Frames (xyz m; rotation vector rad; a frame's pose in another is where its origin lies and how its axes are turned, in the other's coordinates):
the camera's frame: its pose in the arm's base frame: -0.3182 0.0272 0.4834 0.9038 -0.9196 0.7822
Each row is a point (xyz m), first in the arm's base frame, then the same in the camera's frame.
Working: the arm's base frame: its pose in the camera's frame: -0.3127 -0.4307 -0.2288 -0.9038 0.9196 -0.7822

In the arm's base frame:
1: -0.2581 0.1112 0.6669
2: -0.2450 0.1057 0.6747
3: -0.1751 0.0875 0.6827
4: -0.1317 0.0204 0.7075
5: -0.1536 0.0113 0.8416
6: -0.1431 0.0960 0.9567
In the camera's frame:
1: 0.2038 0.0382 -0.0364
2: 0.2151 0.0270 -0.0332
3: 0.2471 -0.0382 -0.0366
4: 0.2750 -0.0956 0.0175
5: 0.3853 -0.0401 0.0748
6: 0.5079 0.0205 0.0319

